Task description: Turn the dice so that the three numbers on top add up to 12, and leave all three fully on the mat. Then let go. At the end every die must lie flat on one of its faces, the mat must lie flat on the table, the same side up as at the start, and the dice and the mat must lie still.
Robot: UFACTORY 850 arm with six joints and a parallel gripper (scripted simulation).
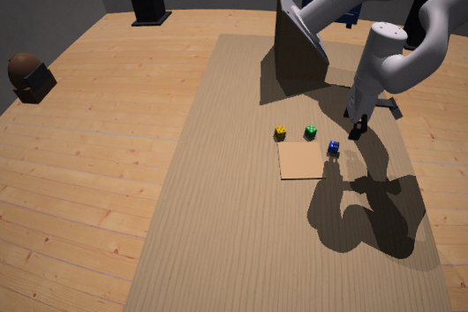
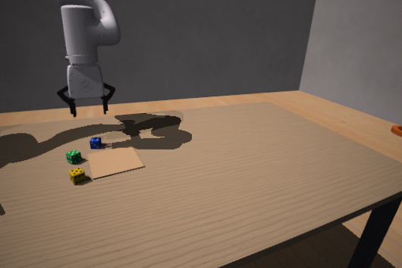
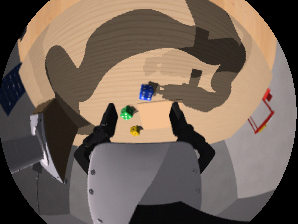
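Right now my hand is 3 cm past the yellow die, 21 cm to the left of it and 10 cm above it. From my hand the other things lie so: tan mat (6 cm ahead, 14 cm to the right, 11 cm below); blue die (1 cm ahead, 3 cm to the right, 10 cm below); green die (5 cm behind, 11 cm to the right, 10 cm below).
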